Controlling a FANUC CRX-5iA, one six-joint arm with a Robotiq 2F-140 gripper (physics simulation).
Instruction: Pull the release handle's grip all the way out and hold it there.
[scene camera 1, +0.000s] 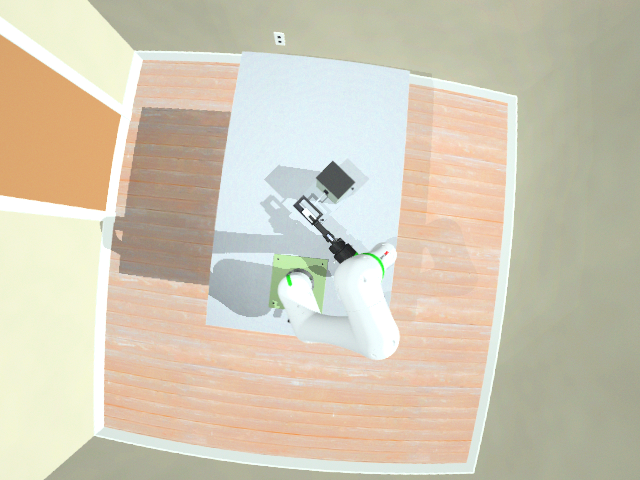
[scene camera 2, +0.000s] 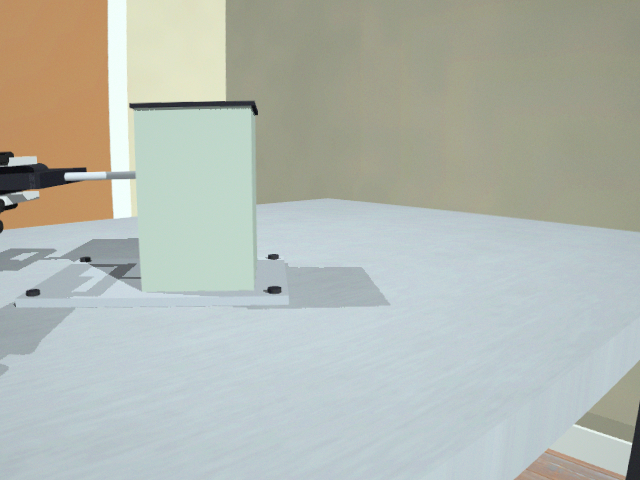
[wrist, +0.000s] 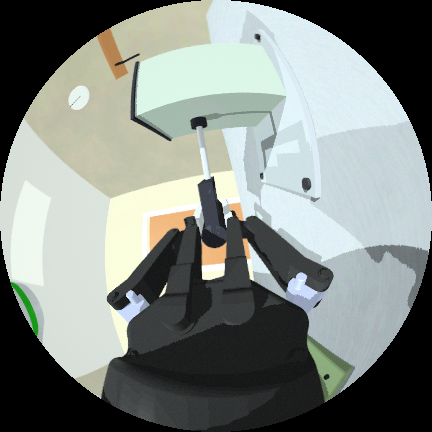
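The release handle's housing (scene camera 1: 334, 179) (scene camera 2: 196, 196) (wrist: 210, 75) is a pale green upright box with a dark lid. A light rod (scene camera 2: 118, 175) (wrist: 204, 155) runs from its black collar (wrist: 198, 122) to the dark frame-shaped grip (scene camera 1: 298, 201) (scene camera 2: 54, 177) (wrist: 207, 195). The grip stands well apart from the housing, with a long stretch of rod showing. My gripper (scene camera 1: 309, 212) (scene camera 2: 23, 178) (wrist: 213, 209) is shut on the grip's outer bar, one finger on each side. The rod's inner end is hidden inside the housing.
The housing stands on a pale base plate (scene camera 2: 155, 300) (wrist: 290, 186) with dark bolts, on the light grey table (scene camera 1: 320, 103) (scene camera 2: 361, 387). My arm's green mounting plate (scene camera 1: 279, 266) (wrist: 332, 365) is at the table's near end. A wall rises beyond the table's far end.
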